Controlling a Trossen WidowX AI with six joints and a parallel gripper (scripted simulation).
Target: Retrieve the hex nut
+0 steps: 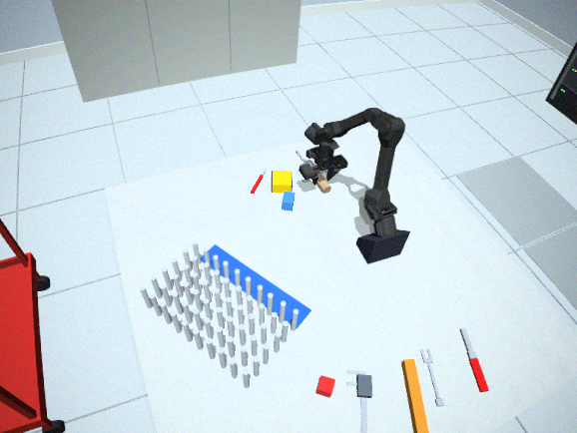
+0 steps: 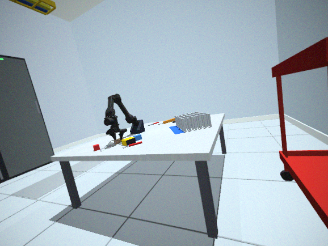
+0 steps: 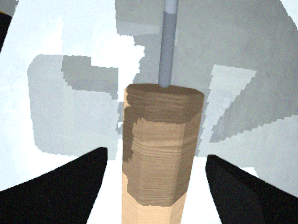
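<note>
The metal rod lies 10 cm to the right of my gripper tip and 2 cm ahead of it. Also, from my gripper tip: fork tool 82 cm to the left, 7 cm behind, 1 cm below; blue taped strip 39 cm to the left, 36 cm ahead, 1 cm below; blue block 16 cm ahead, 8 cm to the left, 1 cm above.
</note>
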